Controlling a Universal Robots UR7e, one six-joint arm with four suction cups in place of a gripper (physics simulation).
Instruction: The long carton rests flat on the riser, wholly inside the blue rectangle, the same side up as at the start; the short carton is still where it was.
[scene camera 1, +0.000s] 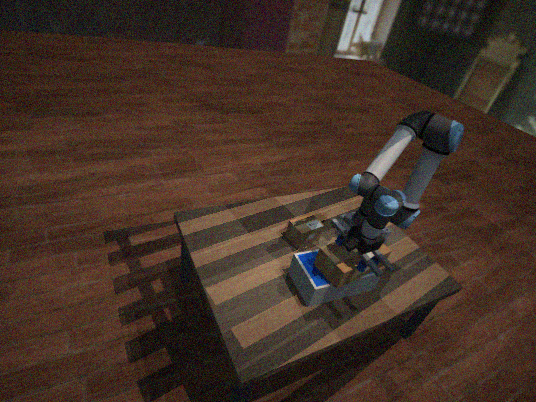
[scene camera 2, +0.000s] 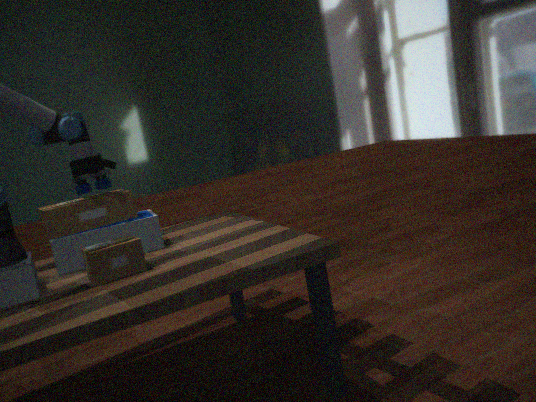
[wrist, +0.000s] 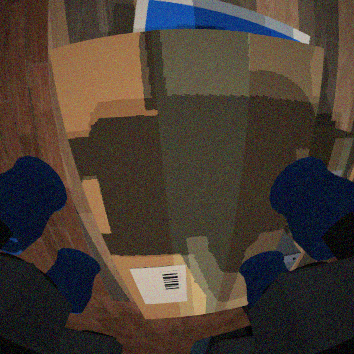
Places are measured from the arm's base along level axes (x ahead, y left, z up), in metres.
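Pixels of known places: hand at its tool point: (scene camera 1: 355, 253) (scene camera 2: 94, 190) (wrist: 166, 238).
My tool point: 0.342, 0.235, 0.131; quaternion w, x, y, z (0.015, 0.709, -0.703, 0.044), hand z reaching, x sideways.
For each thing: its middle in the pictures, then the offset to it from my tool point, as dx, dy, dz. Level surfaces: height alone.
- long brown carton at the middle of its body: (wrist: 191, 215) (scene camera 2: 88, 212) (scene camera 1: 352, 257) -0.042, -0.028, -0.069
- grey-white riser at the middle of its body: (scene camera 2: 107, 239) (scene camera 1: 334, 272) -0.003, -0.054, -0.179
- blue rectangle at the middle of its body: (wrist: 207, 162) (scene camera 2: 103, 223) (scene camera 1: 338, 263) -0.003, -0.054, -0.119
- short carton at the middle of its body: (wrist: 322, 164) (scene camera 2: 114, 259) (scene camera 1: 304, 230) -0.038, -0.349, -0.189
- striped wooden table at its surface level: dz -0.239
The long brown carton (scene camera 1: 336, 261) (scene camera 2: 65, 217) (wrist: 205, 165) lies flat on the grey-white riser (scene camera 1: 301, 284) (scene camera 2: 150, 232). In scene camera 2 its left end reaches past the riser's left end. Part of the blue rectangle (scene camera 1: 308, 267) (scene camera 2: 144, 215) (wrist: 170, 15) shows uncovered beyond the carton's other end. My suction gripper (scene camera 1: 351, 253) (scene camera 2: 93, 186) (wrist: 170, 230) hangs low over the long carton, with a small gap in scene camera 2. It appears open and holds nothing. In the wrist view the left cups lie outside the carton's edge. The short carton (scene camera 1: 300, 234) (scene camera 2: 116, 260) stands on the table beside the riser.
The striped wooden table (scene camera 1: 225, 280) (scene camera 2: 240, 255) carries the riser, the short carton and the arm. A grey-white block (scene camera 2: 17, 282) stands beneath the arm's base at the left of scene camera 2. The arm's links rise behind the long carton in scene camera 1.
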